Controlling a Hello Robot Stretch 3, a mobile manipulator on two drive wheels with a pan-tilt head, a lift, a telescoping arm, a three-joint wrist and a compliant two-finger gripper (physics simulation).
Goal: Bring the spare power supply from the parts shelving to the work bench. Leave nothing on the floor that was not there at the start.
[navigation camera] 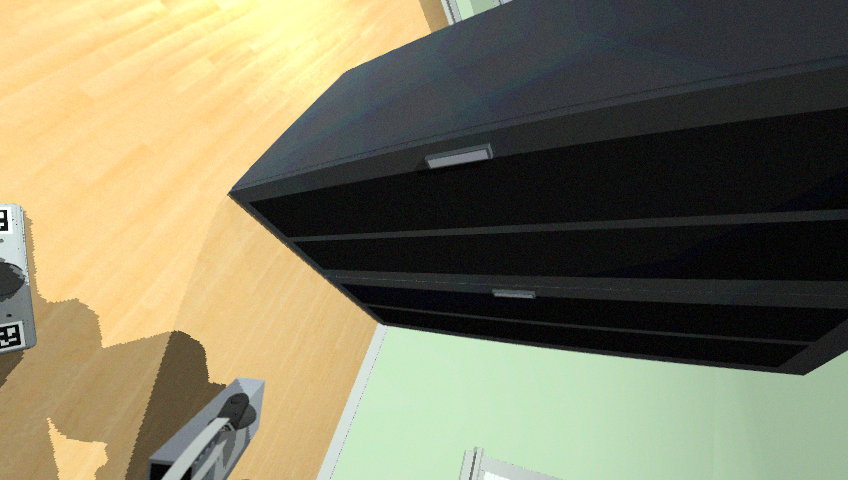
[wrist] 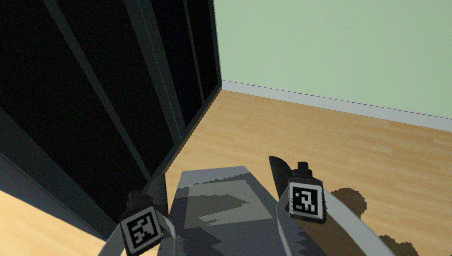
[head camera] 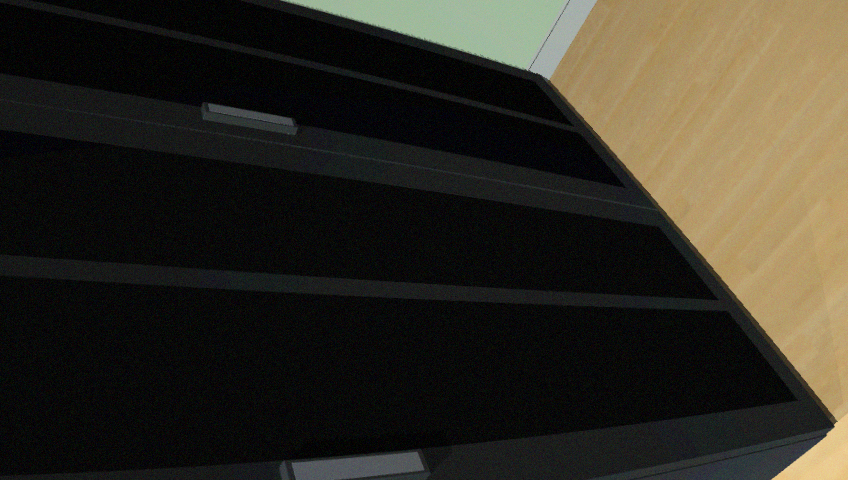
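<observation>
In the wrist view my gripper (wrist: pixel 221 182) is shut on a grey box-shaped power supply (wrist: pixel 219 211), which sits between the two fingers with their square markers. I hold it above the wooden floor, close beside the right end of a tall black cabinet (wrist: pixel 154 70) (head camera: pixel 354 161) (navigation camera: pixel 465 77). The cabinet has dark fronts or openings split by thin rails, and small grey handles (head camera: pixel 248 117) (navigation camera: pixel 457 155).
A light green wall (wrist: pixel 316 46) with a pale baseboard (wrist: pixel 316 100) stands behind the cabinet. A wooden floor (wrist: pixel 316 148) (head camera: pixel 743 179) lies to its right. A grey part of my own arm (navigation camera: pixel 207 439) shows low in the navigation view.
</observation>
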